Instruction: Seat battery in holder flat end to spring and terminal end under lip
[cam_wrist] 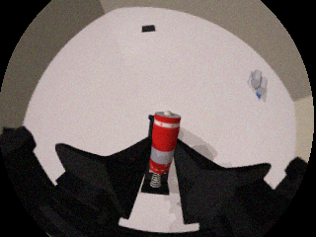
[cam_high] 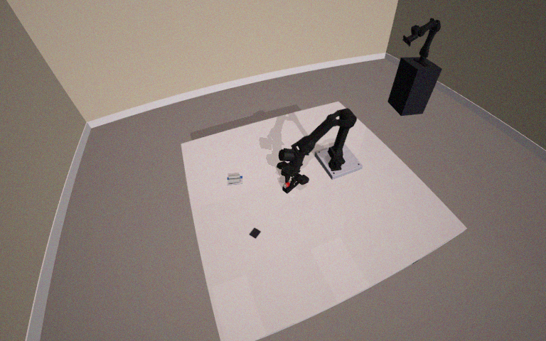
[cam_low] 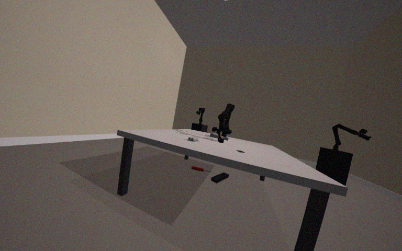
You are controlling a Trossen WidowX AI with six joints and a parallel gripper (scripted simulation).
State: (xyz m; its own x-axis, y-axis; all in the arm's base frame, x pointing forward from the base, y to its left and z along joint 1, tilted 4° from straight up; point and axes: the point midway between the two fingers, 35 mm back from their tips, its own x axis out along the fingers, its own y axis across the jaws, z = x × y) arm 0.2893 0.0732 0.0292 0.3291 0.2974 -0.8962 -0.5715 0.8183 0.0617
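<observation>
Now: gripper tip 10 mm below the battery. Also, from my gripper tip: black square: 240 mm to the left, 210 mm ahead, 30 mm below; red screwdriver: 310 mm ahead, 220 mm below, 10 mm to the left.
</observation>
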